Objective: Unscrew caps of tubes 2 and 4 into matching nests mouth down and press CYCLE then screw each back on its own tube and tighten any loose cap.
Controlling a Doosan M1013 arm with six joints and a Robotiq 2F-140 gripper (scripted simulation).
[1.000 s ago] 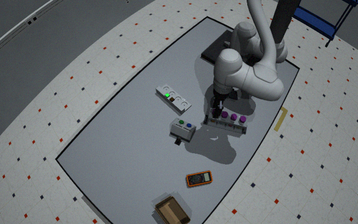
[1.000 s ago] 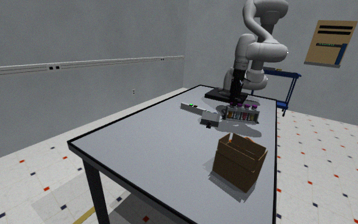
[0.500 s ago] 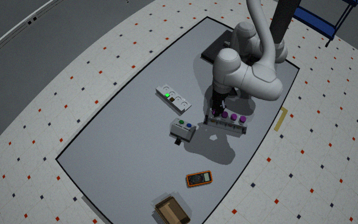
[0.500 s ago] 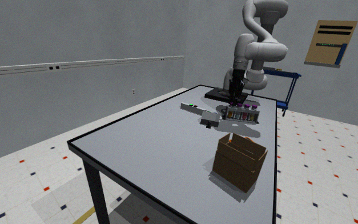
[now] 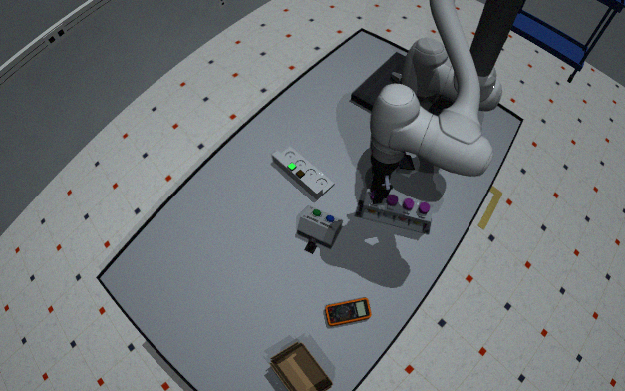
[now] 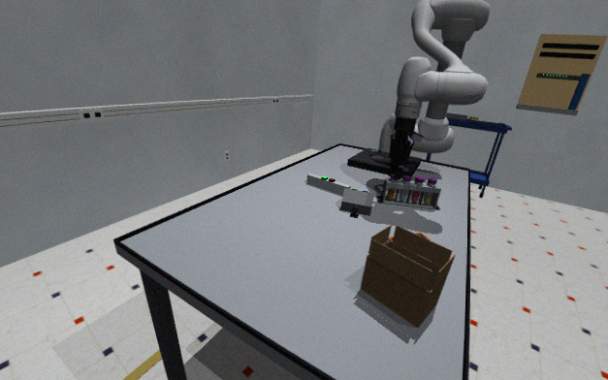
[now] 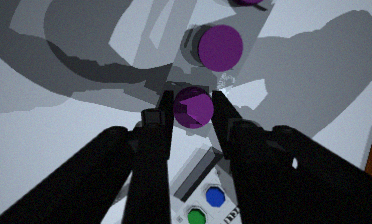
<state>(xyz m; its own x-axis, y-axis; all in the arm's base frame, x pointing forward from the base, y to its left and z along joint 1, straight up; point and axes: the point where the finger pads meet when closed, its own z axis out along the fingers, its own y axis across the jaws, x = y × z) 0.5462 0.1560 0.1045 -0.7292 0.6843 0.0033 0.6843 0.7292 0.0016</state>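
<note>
My gripper is now 20 mm past the purple cap, 50 mm to the right of it and 30 mm above it. The rest, counted from my hand: green key 140 mm ahead, 120 mm to the right, 80 mm below; blue key 130 mm ahead, 70 mm to the right, 80 mm below; key housing 150 mm ahead, 90 mm to the right, 90 mm below.
</note>
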